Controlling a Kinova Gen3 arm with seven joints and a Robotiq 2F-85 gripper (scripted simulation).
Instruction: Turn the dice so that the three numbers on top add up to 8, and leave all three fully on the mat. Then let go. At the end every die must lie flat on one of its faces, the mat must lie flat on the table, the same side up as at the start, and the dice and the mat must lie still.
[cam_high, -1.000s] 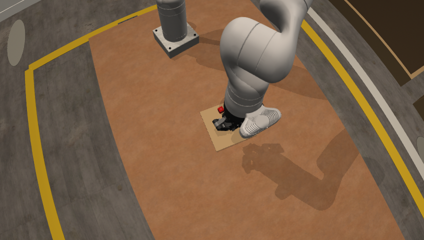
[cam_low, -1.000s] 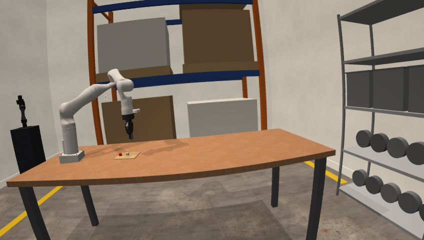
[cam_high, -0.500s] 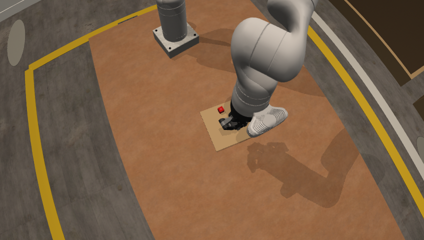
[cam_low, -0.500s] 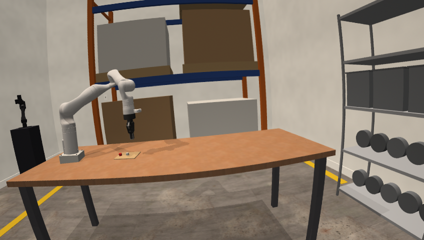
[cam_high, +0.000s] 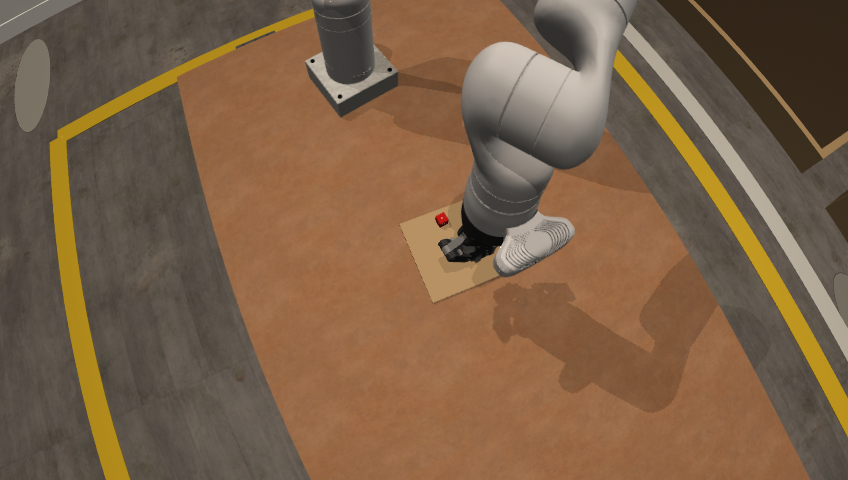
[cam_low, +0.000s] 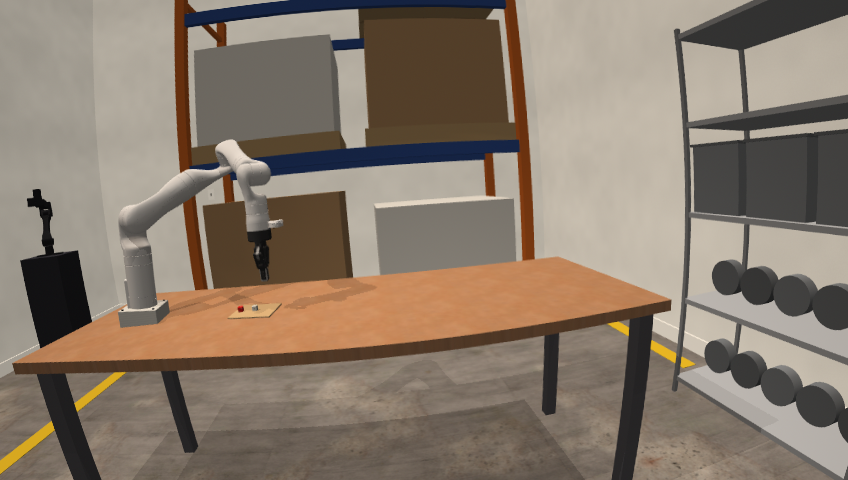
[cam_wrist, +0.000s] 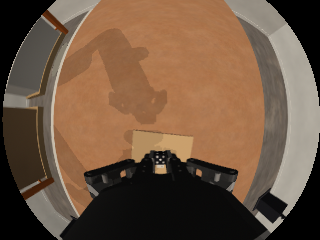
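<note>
The white die is 5 cm behind my hand, 1 cm to the left of it and 11 cm below it. Round my hand: black die: 1 cm below; red die: 10 cm behind, 1 cm to the left, 11 cm below; tan mat: 5 cm behind, 1 cm to the left, 12 cm below.
</note>
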